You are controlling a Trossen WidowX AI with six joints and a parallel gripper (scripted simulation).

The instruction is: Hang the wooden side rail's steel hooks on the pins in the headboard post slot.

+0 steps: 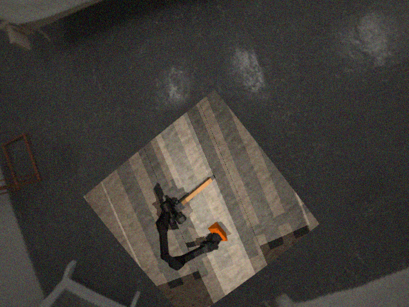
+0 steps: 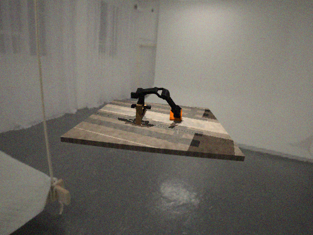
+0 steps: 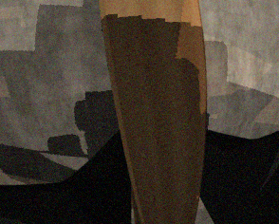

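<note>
Right now the headboard post is 10 mm behind my gripper tip, 120 mm to the left of it and 40 mm above it.
</note>
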